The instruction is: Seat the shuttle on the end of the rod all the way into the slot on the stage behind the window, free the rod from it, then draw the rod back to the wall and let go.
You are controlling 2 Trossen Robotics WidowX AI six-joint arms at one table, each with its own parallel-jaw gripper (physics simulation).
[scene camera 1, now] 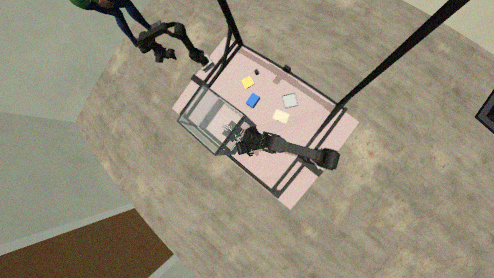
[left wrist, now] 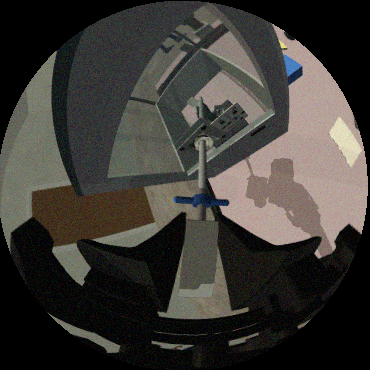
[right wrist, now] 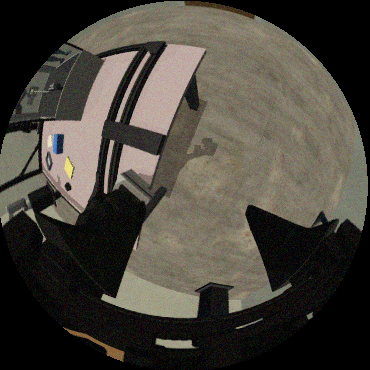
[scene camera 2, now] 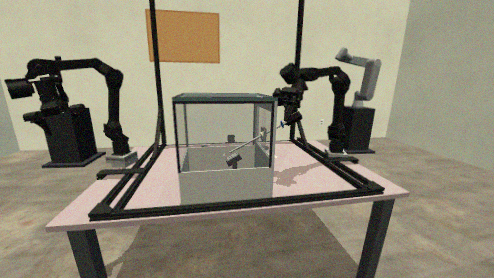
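Seen in the pictures: left gripper, between the fingertips: (scene camera 1: 245,147) (left wrist: 200,217) (scene camera 2: 285,122); right gripper, between the fingertips: (scene camera 1: 172,59) (right wrist: 198,208) (scene camera 2: 64,133); left arm's base, origin of its link: (right wrist: 36,125) (scene camera 2: 336,151); right arm's base, origin of its link: (scene camera 1: 204,61) (right wrist: 125,200) (scene camera 2: 121,153).
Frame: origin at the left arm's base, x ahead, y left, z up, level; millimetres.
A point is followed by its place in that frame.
Observation:
My left gripper (left wrist: 200,217) {x 297, y 340, z 208 mm} (scene camera 2: 290,119) {x 297, y 340, z 208 mm} is shut on the grey handle of the rod (left wrist: 202,170) {x 336, y 346, z 190 mm} (scene camera 2: 246,144), outside the box at the right in scene camera 2. The rod slants down through the port in the box's side wall; its blue crosspiece (left wrist: 201,201) {x 310, y 337, z 208 mm} (scene camera 2: 282,124) {x 308, y 350, z 203 mm} sits between the fingertips and the wall. The rod's far end is at the dark stage (scene camera 2: 233,159) behind the window. The shuttle is too small and blurred to tell apart from the stage, so its seating cannot be told. My right gripper (right wrist: 198,208) {x 1164, y 481, z 155 mm} is open and empty, away from the box, beyond the table's edge.
The box (scene camera 2: 225,186) {x 484, y 535, z 23 mm} (left wrist: 100,95) {x 382, y 333, z 280 mm} has clear upper panes and a dark top rim. A blue block (scene camera 1: 253,100) {x 572, y 158, z 2 mm}, a yellow square (scene camera 1: 247,82) {x 727, y 120, z -29 mm}, a cream square (scene camera 1: 281,116) {x 375, y 58, z -36 mm} and a grey-framed square (scene camera 1: 290,100) {x 435, y -57, z -38 mm} lie on the pink table (scene camera 1: 295,199) {x -153, y 280, z -39 mm}. Black rails and posts frame the table.

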